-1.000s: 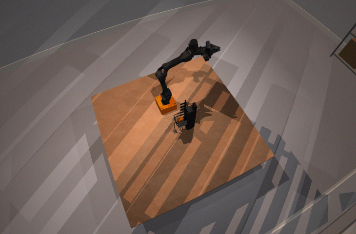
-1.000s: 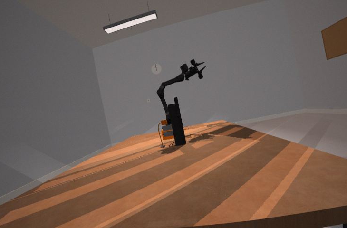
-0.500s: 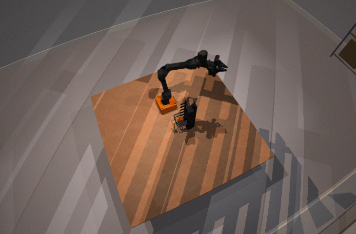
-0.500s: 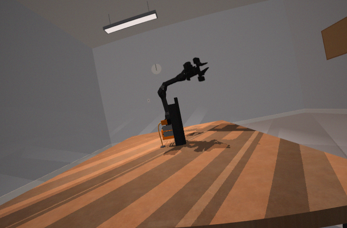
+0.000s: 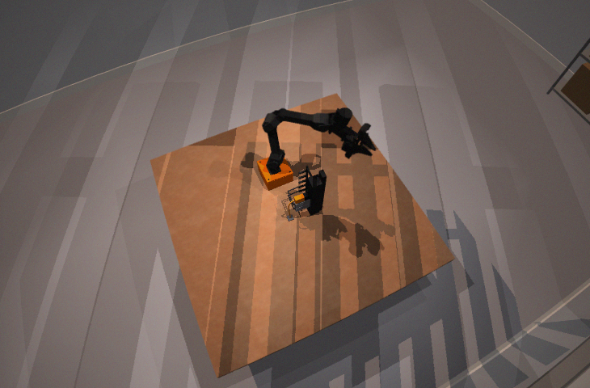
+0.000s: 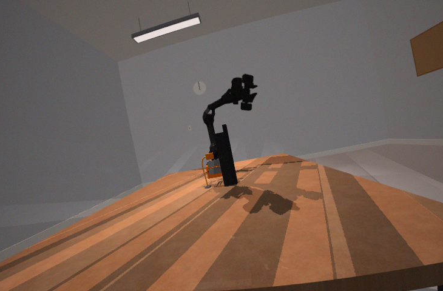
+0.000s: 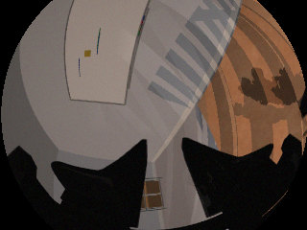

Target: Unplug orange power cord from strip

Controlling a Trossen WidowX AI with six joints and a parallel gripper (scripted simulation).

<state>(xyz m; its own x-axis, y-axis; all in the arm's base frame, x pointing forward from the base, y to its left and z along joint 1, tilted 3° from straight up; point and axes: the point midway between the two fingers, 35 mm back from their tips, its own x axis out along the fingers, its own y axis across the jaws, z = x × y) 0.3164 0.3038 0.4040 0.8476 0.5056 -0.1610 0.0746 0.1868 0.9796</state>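
My gripper tip is now 80 mm past the orange plug, 300 mm to the left of it and 280 mm above it.
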